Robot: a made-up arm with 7 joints. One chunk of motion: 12 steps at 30 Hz.
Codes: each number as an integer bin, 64 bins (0 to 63) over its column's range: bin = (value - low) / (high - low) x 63, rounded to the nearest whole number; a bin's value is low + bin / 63 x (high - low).
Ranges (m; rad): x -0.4..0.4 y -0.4..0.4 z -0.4..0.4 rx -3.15..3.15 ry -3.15..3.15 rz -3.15..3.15
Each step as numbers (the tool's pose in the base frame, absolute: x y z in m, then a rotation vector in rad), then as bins.
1 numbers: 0.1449 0.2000 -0.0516 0.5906 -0.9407 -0.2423
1 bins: 43 47 27 37 22 29
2 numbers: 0.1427 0.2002 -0.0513 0.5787 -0.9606 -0.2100
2 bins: 43 47 27 37 22 29
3 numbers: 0.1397 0.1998 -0.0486 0.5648 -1.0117 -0.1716
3 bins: 43 47 28 37 21 30
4 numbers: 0.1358 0.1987 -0.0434 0.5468 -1.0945 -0.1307
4 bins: 42 47 28 37 21 30
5 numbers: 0.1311 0.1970 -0.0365 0.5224 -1.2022 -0.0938
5 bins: 42 47 29 37 19 31
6 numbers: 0.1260 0.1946 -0.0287 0.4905 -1.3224 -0.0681
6 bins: 41 47 29 36 18 31
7 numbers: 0.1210 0.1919 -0.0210 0.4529 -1.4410 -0.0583
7 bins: 41 47 30 36 17 31
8 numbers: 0.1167 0.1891 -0.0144 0.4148 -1.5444 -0.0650
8 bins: 41 46 30 36 16 31
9 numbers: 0.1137 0.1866 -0.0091 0.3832 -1.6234 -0.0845
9 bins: 40 46 31 35 15 31
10 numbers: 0.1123 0.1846 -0.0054 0.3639 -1.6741 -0.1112
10 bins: 40 46 31 35 15 30
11 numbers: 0.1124 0.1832 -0.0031 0.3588 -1.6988 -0.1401
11 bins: 40 46 31 35 15 30
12 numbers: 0.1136 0.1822 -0.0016 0.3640 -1.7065 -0.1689
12 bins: 40 46 31 35 14 30
